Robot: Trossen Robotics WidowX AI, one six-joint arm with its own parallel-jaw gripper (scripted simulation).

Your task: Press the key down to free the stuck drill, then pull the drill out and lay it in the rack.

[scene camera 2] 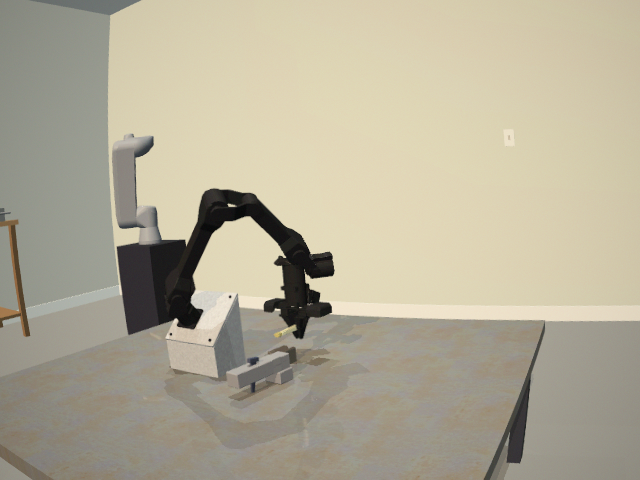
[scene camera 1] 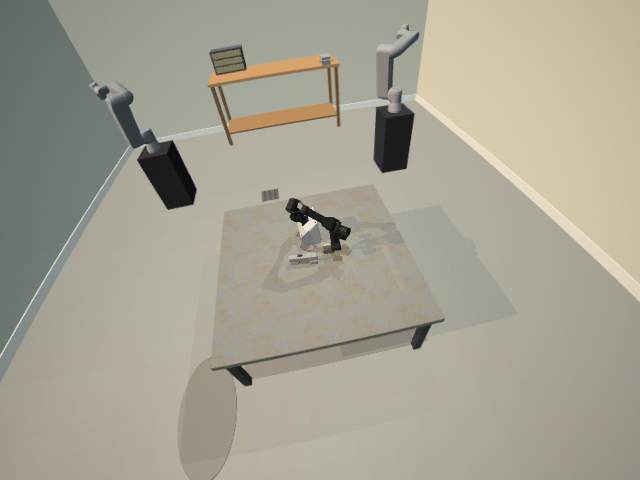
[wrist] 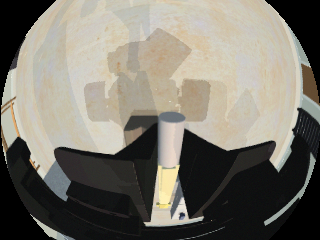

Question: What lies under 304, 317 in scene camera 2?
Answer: My gripper.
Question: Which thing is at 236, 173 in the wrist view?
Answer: My gripper.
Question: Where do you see a drill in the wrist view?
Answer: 170, 125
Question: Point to a grey fixture block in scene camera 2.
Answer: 275, 368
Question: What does my gripper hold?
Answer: A drill.
